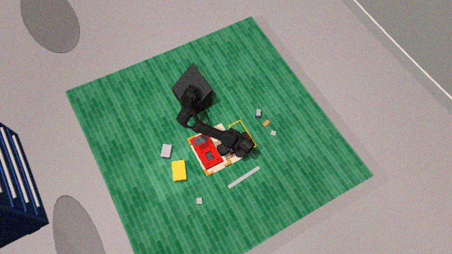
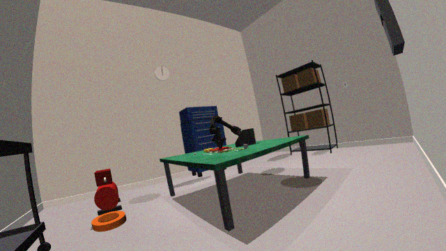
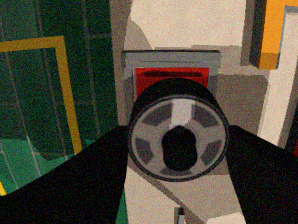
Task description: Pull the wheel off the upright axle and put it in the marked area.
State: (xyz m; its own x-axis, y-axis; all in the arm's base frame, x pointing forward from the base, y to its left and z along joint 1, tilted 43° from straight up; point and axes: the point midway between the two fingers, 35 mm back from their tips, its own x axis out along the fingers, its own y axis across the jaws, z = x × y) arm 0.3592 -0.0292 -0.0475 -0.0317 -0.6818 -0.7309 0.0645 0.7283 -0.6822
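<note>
My gripper tip is now right at the wheel. Round my gripper tip: grey block 19 cm behind, 32 cm to the right, 3 cm below; then yellow block 6 cm behind, 31 cm to the right, 3 cm below; then long grey bar 16 cm ahead, 3 cm to the right, 4 cm below.
</note>
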